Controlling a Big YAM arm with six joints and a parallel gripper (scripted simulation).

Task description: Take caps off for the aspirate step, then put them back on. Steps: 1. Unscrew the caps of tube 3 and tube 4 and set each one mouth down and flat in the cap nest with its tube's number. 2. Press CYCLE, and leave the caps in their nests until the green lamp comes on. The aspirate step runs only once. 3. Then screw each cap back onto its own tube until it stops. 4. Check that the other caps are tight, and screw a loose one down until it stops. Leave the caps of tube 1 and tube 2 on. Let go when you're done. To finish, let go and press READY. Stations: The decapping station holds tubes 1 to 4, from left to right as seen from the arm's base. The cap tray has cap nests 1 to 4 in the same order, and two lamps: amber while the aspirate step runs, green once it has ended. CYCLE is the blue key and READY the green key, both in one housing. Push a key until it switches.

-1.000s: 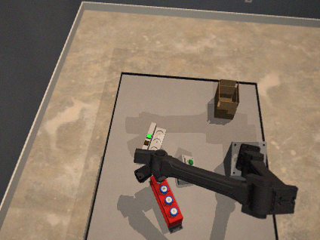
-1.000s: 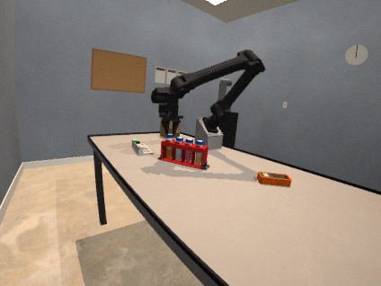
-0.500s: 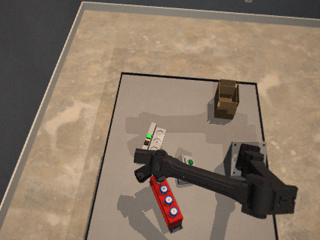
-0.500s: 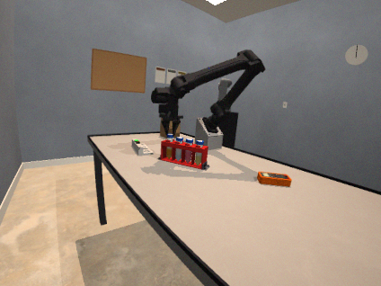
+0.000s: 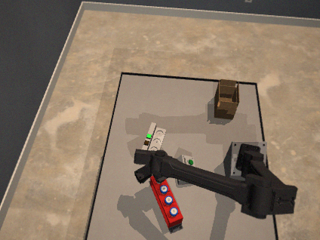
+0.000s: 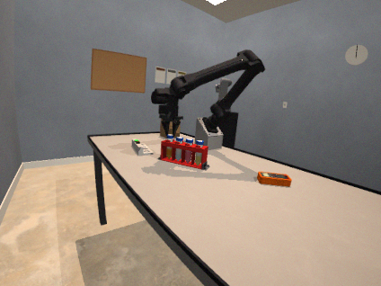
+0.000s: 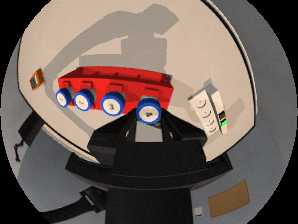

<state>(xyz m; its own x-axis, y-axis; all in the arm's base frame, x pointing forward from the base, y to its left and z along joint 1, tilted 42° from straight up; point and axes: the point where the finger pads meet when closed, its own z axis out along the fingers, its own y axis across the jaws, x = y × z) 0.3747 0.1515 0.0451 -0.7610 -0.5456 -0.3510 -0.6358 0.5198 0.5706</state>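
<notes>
The blue tube cap lies 10 mm below my hand. The rest, counted from my hand: green key: 140 mm behind, 130 mm to the right, 60 mm below; then key housing: 120 mm behind, 100 mm to the right, 80 mm below; then blue key: 150 mm behind, 80 mm to the right, 60 mm below.
</notes>
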